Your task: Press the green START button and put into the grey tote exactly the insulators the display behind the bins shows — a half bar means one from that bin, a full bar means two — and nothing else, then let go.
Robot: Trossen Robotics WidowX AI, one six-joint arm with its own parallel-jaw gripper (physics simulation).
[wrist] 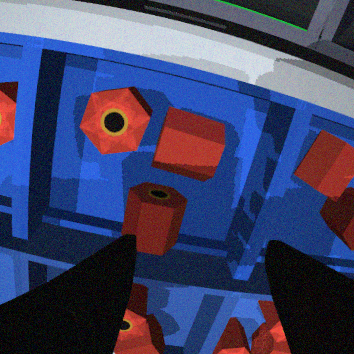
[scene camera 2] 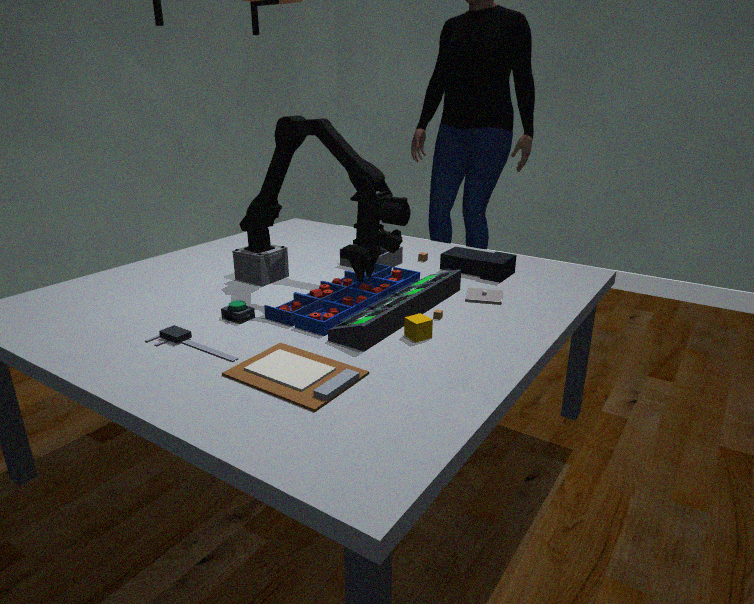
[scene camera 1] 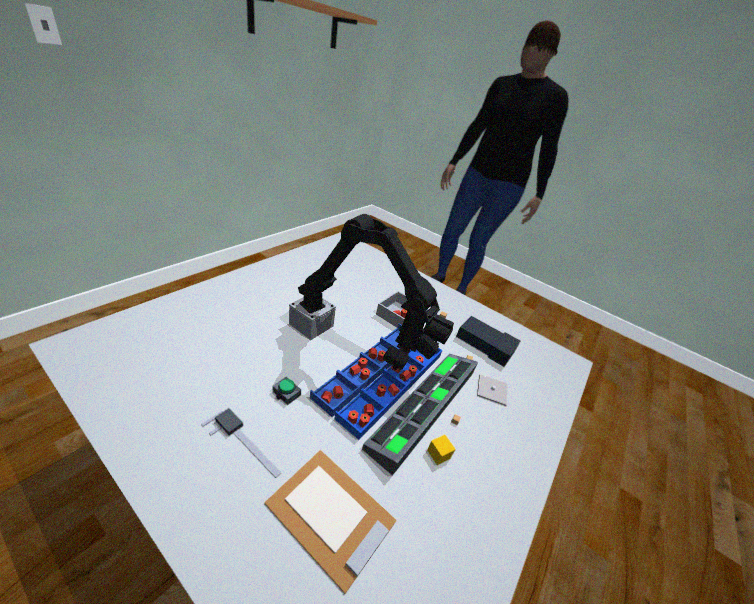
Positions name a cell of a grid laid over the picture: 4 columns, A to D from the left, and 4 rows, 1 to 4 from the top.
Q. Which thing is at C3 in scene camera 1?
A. My gripper.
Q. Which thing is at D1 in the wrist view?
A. A dark display.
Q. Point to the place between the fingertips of my gripper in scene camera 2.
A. B2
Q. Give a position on a dark display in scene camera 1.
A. At C4
